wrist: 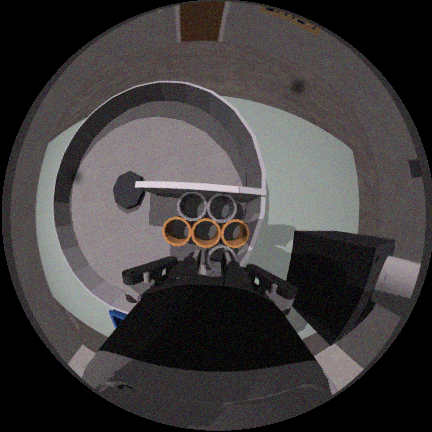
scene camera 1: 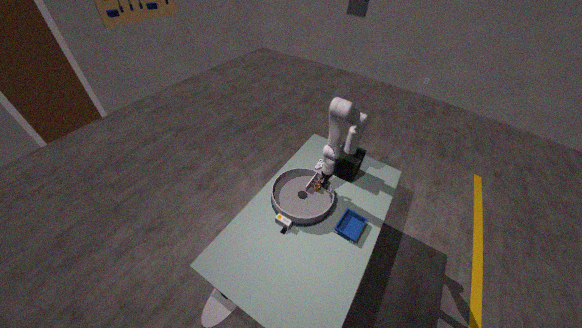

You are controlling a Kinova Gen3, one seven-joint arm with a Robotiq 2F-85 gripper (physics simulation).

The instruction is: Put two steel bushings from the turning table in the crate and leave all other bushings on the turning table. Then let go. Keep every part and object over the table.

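Frame: origin at the arm's base, x ahead, y left, z up, level; metres.
Where they show: gripper, fingertip midpoint: [wrist: 211,256] [scene camera 1: 324,184]; arm's base at its link origin: [wrist: 381,278] [scene camera 1: 350,150].
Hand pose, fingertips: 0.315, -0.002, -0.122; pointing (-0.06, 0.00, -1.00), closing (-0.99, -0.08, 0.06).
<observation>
Things, the pixels of their centre, and the offset from my fingertips, as dx, dy, dz. "pt": a spot on its surface instead.
- third steel bushing at the middle of its body: [wrist: 219,254] -0.013, -0.003, -0.010
- blue crate at the middle of its body: [wrist: 147,333] [scene camera 1: 350,225] +0.126, +0.296, -0.056
- white box with a yellow mark, surface spot: [scene camera 1: 283,220] pt +0.396, -0.041, -0.023
The grey round turning table [scene camera 1: 303,219] [wrist: 63,185] holds grey steel and orange bushings beside its white divider [scene camera 1: 311,180] [wrist: 200,187]. In the wrist view, two steel bushings, left [wrist: 192,220] and right [wrist: 236,207], stand next to the divider. A row of three orange bushings, left [wrist: 163,231], middle [wrist: 206,247] and right [wrist: 248,233], lies nearer the gripper. A third steel bushing [wrist: 220,247] is nearest, partly hidden by the fingertips. My gripper [scene camera 1: 322,182] [wrist: 211,256] is partly open, over that bushing, with nothing gripped. The blue crate [scene camera 1: 351,226] [wrist: 117,319] shows no bushings in the scene view.
The black block [scene camera 1: 351,165] [wrist: 330,280] at the arm's base stands close to the turning table. A white box with a yellow mark [scene camera 1: 283,220] sits at the turning table's outer edge. A small white object [scene camera 1: 319,164] lies near the arm. The turning table's raised wall surrounds the bushings.
</observation>
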